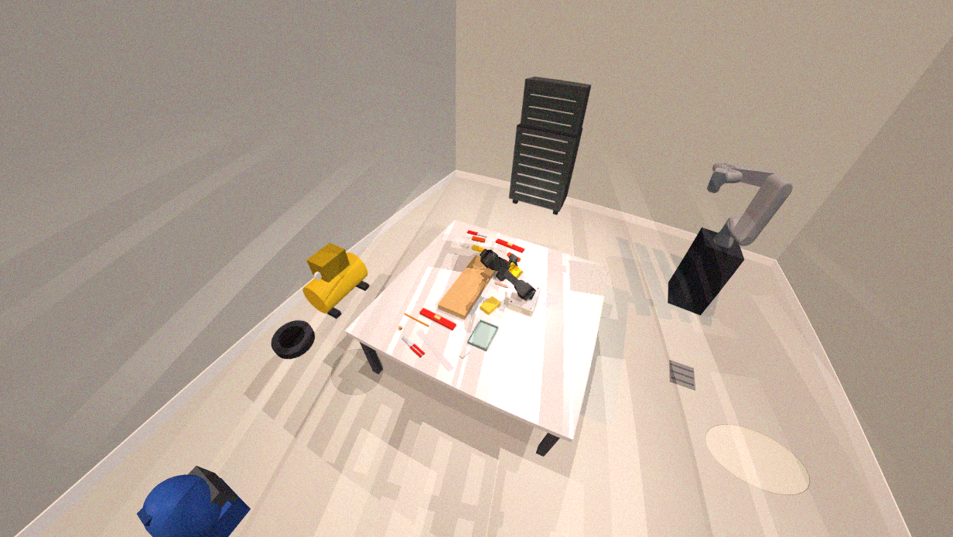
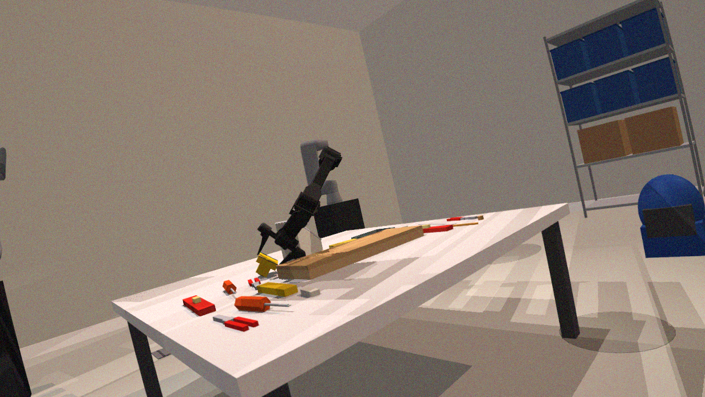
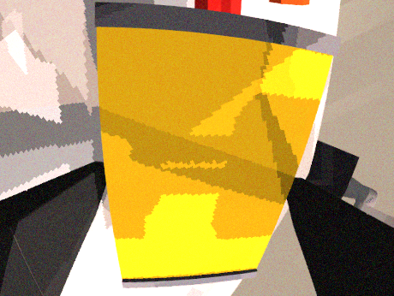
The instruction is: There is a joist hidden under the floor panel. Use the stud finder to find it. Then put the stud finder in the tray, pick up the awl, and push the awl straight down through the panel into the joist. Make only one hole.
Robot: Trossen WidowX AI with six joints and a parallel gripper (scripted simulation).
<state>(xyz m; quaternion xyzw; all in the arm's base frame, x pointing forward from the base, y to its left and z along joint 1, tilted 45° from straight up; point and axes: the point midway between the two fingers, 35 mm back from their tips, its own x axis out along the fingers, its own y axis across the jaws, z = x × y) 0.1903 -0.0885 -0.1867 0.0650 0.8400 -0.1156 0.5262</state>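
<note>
Now: gripper tip 3 cm to the left of the yellow stud finder, 2 cm above it and 1 cm short of it. Round my gripper tip: yellow block 33 cm to the left, 3 cm below, 1 cm ahead; then thin orange tool 64 cm to the left, 32 cm ahead, 4 cm below; then shallow grey tray 54 cm to the left, 6 cm behind, 3 cm below.
</note>
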